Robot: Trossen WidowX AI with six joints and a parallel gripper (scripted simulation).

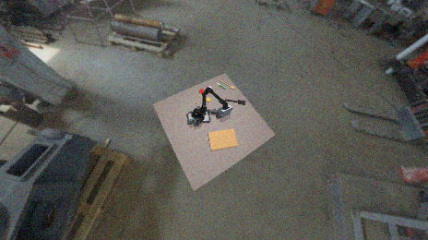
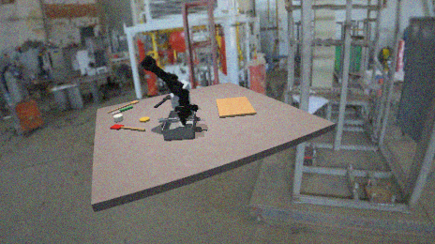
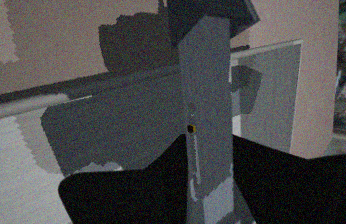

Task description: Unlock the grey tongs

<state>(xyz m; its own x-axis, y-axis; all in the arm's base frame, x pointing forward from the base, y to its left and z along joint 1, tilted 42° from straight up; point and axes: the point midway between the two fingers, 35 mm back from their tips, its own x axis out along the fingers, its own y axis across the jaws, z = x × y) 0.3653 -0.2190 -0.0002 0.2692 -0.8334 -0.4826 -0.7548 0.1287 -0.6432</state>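
The roasting tin lies 6 cm behind my gripper tip, 1 cm to the left of it and 1 cm below it. Also, from my gripper tip: wooden board (45 cm to the left, 12 cm behind, 3 cm below); then red-headed tool (30 cm to the right, 30 cm behind, 3 cm below).
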